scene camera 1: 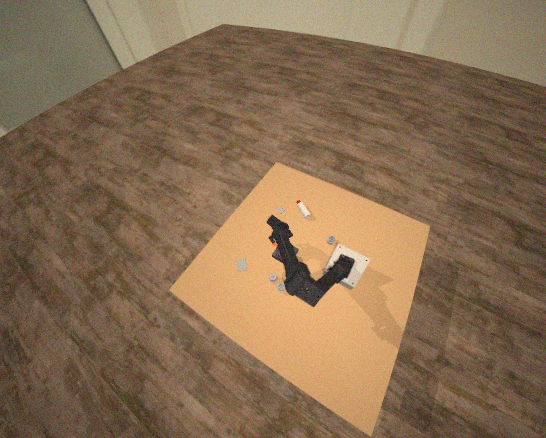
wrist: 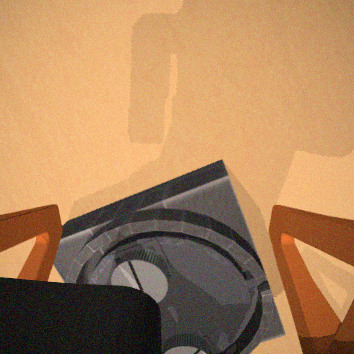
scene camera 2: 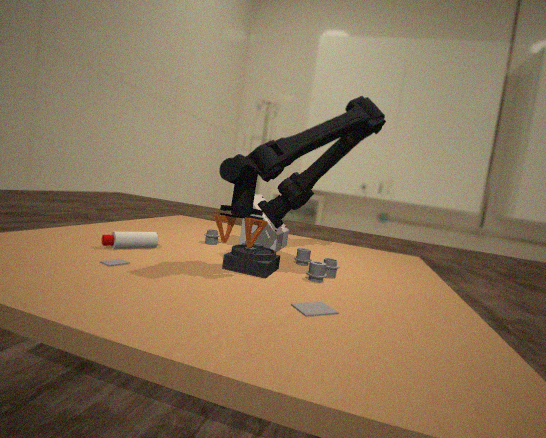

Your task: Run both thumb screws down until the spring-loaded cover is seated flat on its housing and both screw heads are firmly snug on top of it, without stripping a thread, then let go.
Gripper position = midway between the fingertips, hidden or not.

A white cylinder with red cap [scene camera 2: 118, 240] rests on the table. I also see my gripper [scene camera 2: 236, 245].
My gripper is seen too in the wrist view [wrist: 164, 218]. The wrist view misses the white cylinder with red cap: it is out of frame.
